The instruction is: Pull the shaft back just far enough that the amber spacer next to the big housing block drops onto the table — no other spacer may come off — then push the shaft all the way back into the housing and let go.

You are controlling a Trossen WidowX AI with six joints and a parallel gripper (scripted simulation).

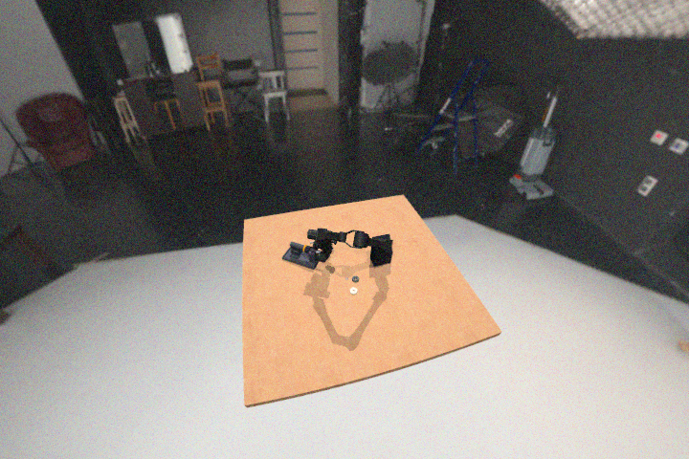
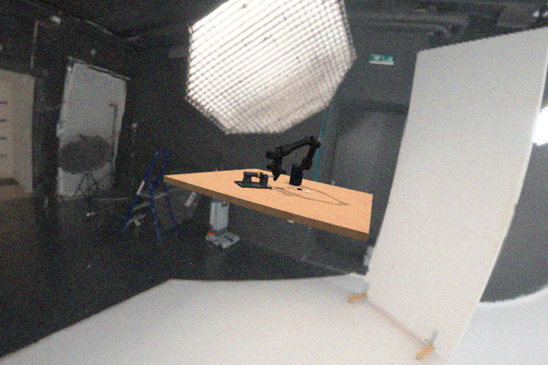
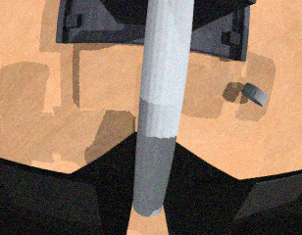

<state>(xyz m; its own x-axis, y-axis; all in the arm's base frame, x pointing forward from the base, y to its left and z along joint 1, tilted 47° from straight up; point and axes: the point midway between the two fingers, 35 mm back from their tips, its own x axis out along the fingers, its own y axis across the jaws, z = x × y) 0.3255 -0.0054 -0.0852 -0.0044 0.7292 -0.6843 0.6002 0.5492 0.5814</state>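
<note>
Now: the light grey shaft 5 cm ahead of my gripper tip, 4 cm to the right of it and 3 cm above it. Also, from my gripper tip: amber spacer: 12 cm ahead, 9 cm to the right, 3 cm above; then dark grey support block: 14 cm ahead, 11 cm to the right.
</note>
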